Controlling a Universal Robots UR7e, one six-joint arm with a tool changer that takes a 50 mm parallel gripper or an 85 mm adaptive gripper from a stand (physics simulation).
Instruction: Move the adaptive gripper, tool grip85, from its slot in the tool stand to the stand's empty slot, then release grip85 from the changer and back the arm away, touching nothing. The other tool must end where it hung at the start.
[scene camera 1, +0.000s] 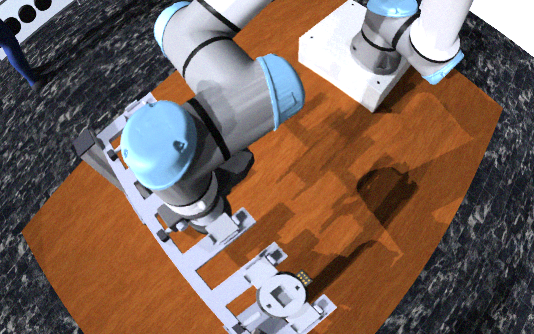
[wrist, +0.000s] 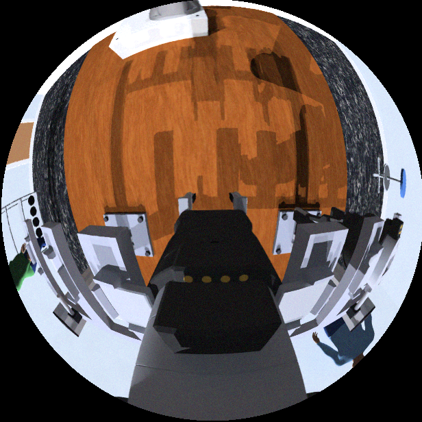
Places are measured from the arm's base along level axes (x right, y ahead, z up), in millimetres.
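Pixels of known places: arm's base, link origin: (scene camera 1: 375, 54).
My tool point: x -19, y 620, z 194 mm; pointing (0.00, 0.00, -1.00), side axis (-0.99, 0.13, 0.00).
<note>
Ahead of a thing's pixels: the offset from my tool point to its top centre. "*": to the spot under its first point. Level surfaces: height alone.
The arm's changer end (scene camera 1: 202, 202) is at the middle slot of the tool stand (scene camera 1: 187, 265) (wrist: 125, 305), right on top of a tool. That tool (wrist: 215, 227) has a black body and hangs upright between two light holder plates. One row of gold contacts shows at the joint; whether the faces are fully locked is hidden. Its fingers, my gripper (wrist: 213, 199), stand apart with no thing between them. Its shape does not clearly show whether it is grip85. The other tool {dx -179, dy +20, dz +0 mm} (scene camera 1: 272, 287) (wrist: 393, 228) hangs in the neighbouring slot, its round plate bare. The empty slot is on the opposite side, partly hidden by the wrist in the scene view.
The stand's prongs rise close on both sides of the tool. A grey post {* dx +232, dy +82, dz -52 mm} (scene camera 1: 102, 160) stands at the stand's far end. The white robot base block (scene camera 1: 332, 65) (wrist: 172, 31) stands across the wooden table {dz -300 mm} (scene camera 1: 125, 280) (wrist: 155, 105). The other tool is close beside the occupied slot.
</note>
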